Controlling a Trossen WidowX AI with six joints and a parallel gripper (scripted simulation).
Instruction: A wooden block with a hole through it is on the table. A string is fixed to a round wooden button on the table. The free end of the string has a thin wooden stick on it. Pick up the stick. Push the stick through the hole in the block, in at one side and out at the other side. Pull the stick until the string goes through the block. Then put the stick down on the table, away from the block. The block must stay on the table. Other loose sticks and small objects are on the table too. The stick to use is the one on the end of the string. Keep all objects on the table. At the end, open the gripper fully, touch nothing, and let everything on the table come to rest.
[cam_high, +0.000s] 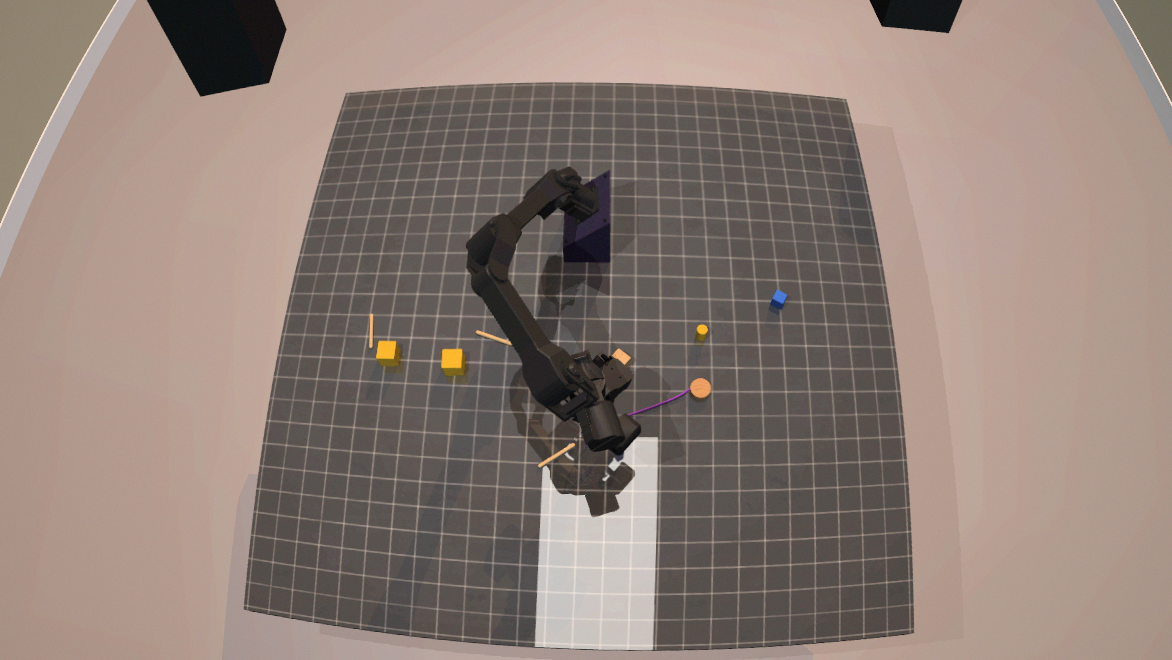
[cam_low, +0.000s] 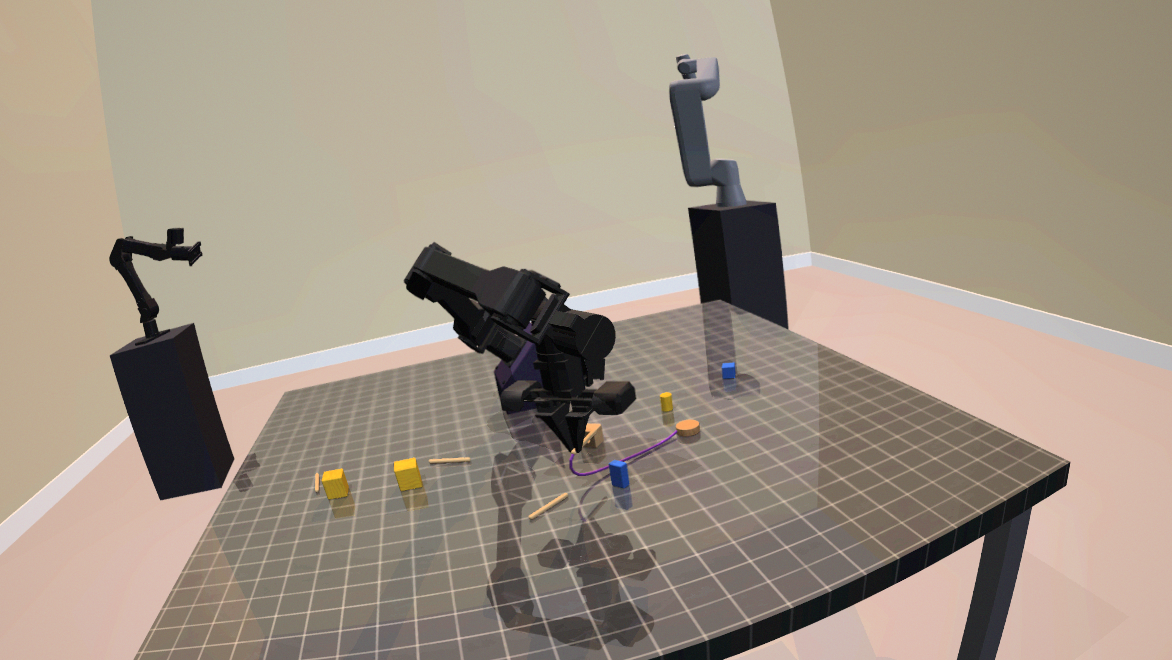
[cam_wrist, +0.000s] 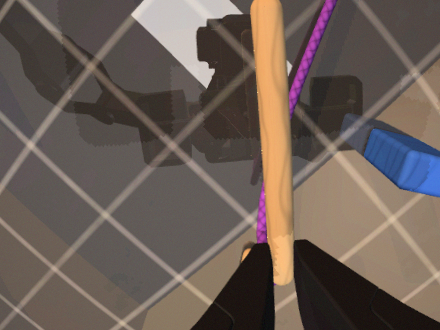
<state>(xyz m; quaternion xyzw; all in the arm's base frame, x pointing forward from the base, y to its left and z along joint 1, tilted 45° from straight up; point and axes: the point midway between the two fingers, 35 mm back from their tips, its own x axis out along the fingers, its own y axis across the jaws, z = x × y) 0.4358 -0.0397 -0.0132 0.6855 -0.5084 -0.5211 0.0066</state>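
Right now my gripper tip is 14 cm past the wooden block, 6 cm to the right of it and 4 cm above it. From my gripper tip the other things lie so: thin stick: 1 cm to the left, 1 cm behind; then round wooden button: 21 cm to the left, 7 cm behind, 5 cm below; then blue block: 5 cm to the left, 4 cm below, 3 cm ahead.
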